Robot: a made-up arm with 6 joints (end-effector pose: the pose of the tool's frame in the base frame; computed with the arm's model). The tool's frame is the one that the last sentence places.
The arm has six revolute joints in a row. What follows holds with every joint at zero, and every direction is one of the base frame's.
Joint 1 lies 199.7 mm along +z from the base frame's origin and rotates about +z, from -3.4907 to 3.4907 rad.
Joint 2 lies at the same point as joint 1 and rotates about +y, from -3.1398 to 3.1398 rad.
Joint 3 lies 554.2 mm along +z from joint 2 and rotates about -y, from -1.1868 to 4.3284 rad.
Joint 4 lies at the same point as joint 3 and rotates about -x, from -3.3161 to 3.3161 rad.
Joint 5 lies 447.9 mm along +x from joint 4 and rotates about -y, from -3.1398 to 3.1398 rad.
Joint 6 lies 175.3 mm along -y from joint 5 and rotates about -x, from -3.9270 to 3.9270 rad.
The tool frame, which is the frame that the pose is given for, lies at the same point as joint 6; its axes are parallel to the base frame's.
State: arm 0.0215 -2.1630 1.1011 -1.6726 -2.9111 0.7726
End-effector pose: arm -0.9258 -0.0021 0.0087 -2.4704 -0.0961 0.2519
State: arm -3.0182 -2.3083 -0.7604 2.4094 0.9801 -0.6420
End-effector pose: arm 0.5292 -0.0657 0.2775 -2.4814 -0.5736 -2.2960
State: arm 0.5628 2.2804 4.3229 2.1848 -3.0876 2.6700
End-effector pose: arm 0.0216 0.1330 0.1725 -0.5778 1.1282 0.4596
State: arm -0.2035 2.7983 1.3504 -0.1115 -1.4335 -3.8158
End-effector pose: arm 0.1823 -0.2155 -0.7691 0.6601 0.2594 2.8238
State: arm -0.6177 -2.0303 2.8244 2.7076 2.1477 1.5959
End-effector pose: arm -0.2015 0.3383 -0.4790 -1.6621 -0.4468 2.1224
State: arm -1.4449 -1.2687 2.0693 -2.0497 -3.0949 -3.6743
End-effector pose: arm -0.0453 1.0010 0.4298 1.6168 -0.1747 -1.4028
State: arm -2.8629 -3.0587 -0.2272 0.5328 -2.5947 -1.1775
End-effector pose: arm 0.4388 0.2826 -0.3007 1.6902 -0.1667 -3.1341
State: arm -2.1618 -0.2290 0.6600 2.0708 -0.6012 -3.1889
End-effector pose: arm 0.0492 -0.0776 1.1841 1.9491 -0.9462 3.1076
